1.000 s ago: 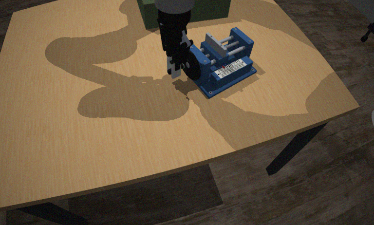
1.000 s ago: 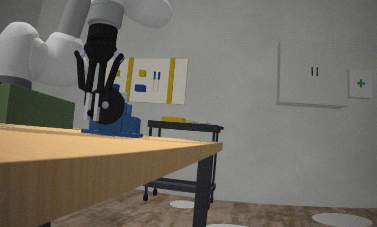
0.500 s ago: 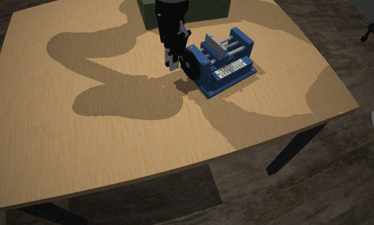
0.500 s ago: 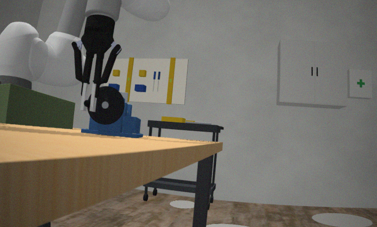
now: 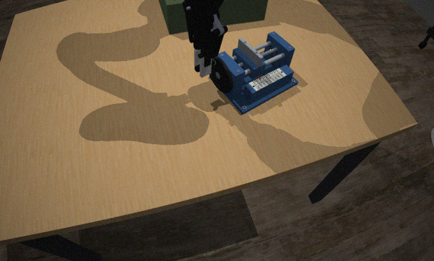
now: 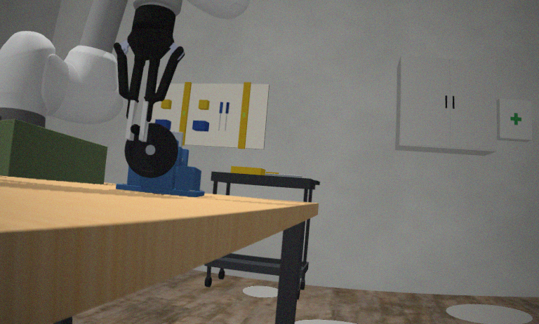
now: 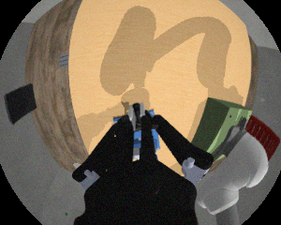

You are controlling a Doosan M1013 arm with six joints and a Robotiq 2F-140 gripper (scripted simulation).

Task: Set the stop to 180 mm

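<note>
Right now my hand is 20 mm to the right of the handwheel and 20 mm above it. The rest, counted from my hand: stop plate: 130 mm to the left, 30 mm below.
</note>
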